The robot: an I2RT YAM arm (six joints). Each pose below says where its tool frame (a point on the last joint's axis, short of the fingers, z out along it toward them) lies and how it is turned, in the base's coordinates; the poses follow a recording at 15 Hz.
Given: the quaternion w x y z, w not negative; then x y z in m.
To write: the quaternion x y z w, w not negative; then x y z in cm. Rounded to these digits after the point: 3 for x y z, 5 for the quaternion.
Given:
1: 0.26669 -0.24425 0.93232 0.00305 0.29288 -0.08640 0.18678
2: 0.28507 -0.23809 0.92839 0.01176 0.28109 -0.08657 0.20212
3: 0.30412 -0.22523 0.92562 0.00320 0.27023 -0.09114 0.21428
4: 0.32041 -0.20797 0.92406 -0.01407 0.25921 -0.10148 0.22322
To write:
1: -0.24425 0.93232 0.00305 0.26669 29.288 -8.640 18.678
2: -0.23809 0.92839 0.01176 0.28507 28.109 -8.657 20.212
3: -0.22523 0.92562 0.00320 0.30412 27.023 -9.114 21.428
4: -0.20797 0.92406 -0.01407 0.32041 25.921 -10.148 22.322
